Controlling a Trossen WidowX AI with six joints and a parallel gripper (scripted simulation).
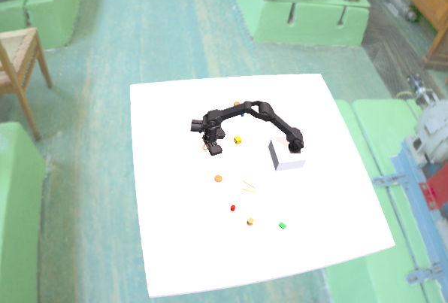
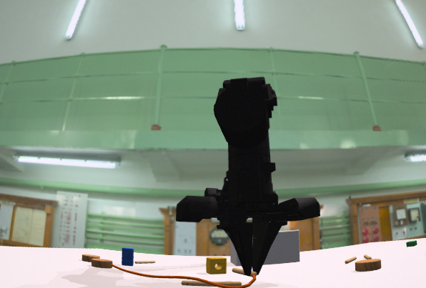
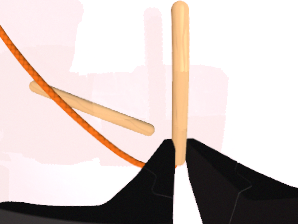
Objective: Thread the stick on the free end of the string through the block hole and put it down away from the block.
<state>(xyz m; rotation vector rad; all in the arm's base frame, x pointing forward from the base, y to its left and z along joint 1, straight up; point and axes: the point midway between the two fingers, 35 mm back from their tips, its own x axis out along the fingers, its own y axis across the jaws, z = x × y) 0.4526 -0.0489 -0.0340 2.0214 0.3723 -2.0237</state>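
The yellow wooden block lies 160 mm behind my gripper tip and 60 mm to the right of it. From my gripper tip the other things lie so: blue block 210 mm behind, 250 mm to the right, 10 mm above; then red piece 100 mm behind, 350 mm to the left; then wooden cylinder 180 mm behind, 430 mm to the left.
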